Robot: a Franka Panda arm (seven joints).
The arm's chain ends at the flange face. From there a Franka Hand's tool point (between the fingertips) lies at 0.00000 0.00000 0.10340 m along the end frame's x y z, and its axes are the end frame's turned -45 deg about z.
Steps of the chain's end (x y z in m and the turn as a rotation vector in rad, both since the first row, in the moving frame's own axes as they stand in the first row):
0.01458, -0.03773, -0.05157, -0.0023, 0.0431, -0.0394
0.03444, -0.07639, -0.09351, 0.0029, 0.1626, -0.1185
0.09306, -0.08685, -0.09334, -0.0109, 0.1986, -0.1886
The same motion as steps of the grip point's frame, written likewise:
0.04004, -0.01311, -0.05167, -0.0321, 0.0288, -0.0394
0.09108, -0.01878, -0.09487, -0.1129, 0.1170, -0.1185
0.14220, 0.01823, -0.09537, -0.1481, 0.1327, -0.1886

